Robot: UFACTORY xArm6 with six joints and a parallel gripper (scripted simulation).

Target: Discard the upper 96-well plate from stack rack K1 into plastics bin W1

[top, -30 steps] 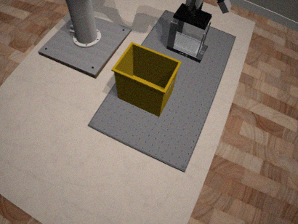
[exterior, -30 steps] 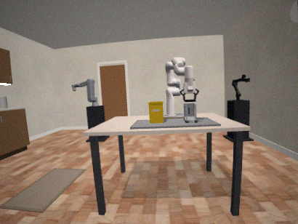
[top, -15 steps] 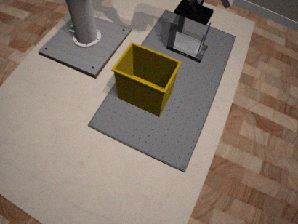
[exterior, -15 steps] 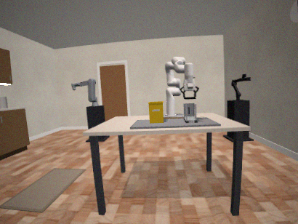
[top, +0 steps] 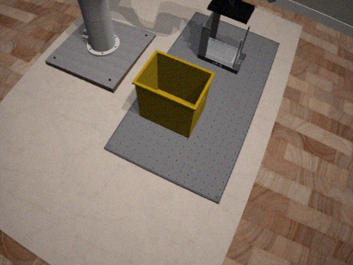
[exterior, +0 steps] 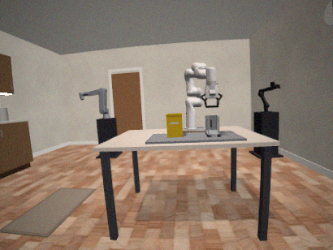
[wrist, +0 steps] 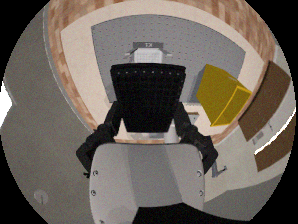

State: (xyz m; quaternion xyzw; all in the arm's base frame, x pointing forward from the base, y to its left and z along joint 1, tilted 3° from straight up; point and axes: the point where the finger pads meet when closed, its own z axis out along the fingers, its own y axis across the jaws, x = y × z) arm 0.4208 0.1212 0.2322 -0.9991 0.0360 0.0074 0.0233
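My gripper is now 6 cm past the yellow plastics bin W1, 29 cm to the left of it and 15 cm above it. Round my hand: pale plate: 21 cm below; then black 96-well plate: 1 cm below.
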